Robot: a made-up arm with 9 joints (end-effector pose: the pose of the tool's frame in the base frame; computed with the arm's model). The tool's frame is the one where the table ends. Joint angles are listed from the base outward.
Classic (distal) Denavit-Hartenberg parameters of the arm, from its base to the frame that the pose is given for. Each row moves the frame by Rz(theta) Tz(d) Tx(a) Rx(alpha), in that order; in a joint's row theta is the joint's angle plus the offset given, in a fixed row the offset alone. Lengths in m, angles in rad.
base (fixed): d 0.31  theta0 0  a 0.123  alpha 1.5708
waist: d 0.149  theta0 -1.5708  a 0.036  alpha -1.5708
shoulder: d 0.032  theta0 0  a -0.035  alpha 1.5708
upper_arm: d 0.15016  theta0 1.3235  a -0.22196  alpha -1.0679
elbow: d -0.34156  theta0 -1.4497  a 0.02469  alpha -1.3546
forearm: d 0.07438  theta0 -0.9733  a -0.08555  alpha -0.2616
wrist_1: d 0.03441  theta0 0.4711  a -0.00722  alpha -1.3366
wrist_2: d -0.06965  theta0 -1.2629  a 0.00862  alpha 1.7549
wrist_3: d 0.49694  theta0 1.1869  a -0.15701  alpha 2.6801
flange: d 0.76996  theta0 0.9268  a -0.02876  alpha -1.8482
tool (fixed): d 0.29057  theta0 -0.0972  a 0  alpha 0
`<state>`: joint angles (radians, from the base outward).
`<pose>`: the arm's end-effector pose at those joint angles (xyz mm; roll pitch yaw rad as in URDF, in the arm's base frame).
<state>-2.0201 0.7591 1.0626 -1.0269 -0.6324 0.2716 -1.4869 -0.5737 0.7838</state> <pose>80.6 -341.8 438.6 -0.2235 0.5721 -0.3530</pose>
Working (the frame after each row of the table, in the pose's form):
after base (fixed): 123.0 0.0 310.0 1.5708 0.0000 0.0000
after waist: 90.6 -149.0 325.6 3.1416 -0.4493 -3.1416
after shoulder: 99.5 -173.1 285.8 -1.2504 -0.3206 2.3303
after upper_arm: -33.0 -170.8 518.7 -0.0943 1.0103 -1.2297
after elbow: -177.0 93.4 355.1 -2.0946 -0.7717 2.9416
after forearm: -259.4 88.0 277.5 1.7719 -0.6384 -0.8718
after wrist_1: -282.8 64.9 264.9 0.9715 -1.3299 -1.4737
after wrist_2: -223.6 31.5 247.2 2.7062 1.3369 -2.6659
after wrist_3: 167.0 376.4 258.8 -1.7149 0.8320 2.7308
after flange: -85.6 -349.2 200.4 -0.1607 0.5907 -0.2388

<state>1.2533 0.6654 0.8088 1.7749 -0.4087 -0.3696 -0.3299 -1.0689 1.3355</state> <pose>593.6 -159.6 138.7 0.0215 0.6325 -0.2027</pose>
Working (the frame after each row of the table, in the pose's form):
after base (fixed): 123.0 0.0 310.0 1.5708 0.0000 0.0000
after waist: 157.2 -149.0 298.8 0.0000 0.3175 0.0000
after shoulder: 141.0 -170.6 337.8 1.7710 0.2481 0.6904
after upper_arm: 258.8 -215.8 101.3 3.0703 -1.2080 -1.9570
after elbow: 391.1 65.9 244.3 2.4471 -1.1062 -2.7482
after forearm: 351.9 171.1 228.4 1.6631 0.1142 -1.8855
after wrist_1: 321.8 188.9 225.4 0.3259 0.0131 -1.8948
after wrist_2: 335.5 185.4 156.6 1.7337 0.3255 2.7899
after wrist_3: 671.7 581.2 112.9 -1.8746 0.2090 2.7704
after flange: 426.6 -118.9 -95.6 0.0923 0.6270 -0.0826

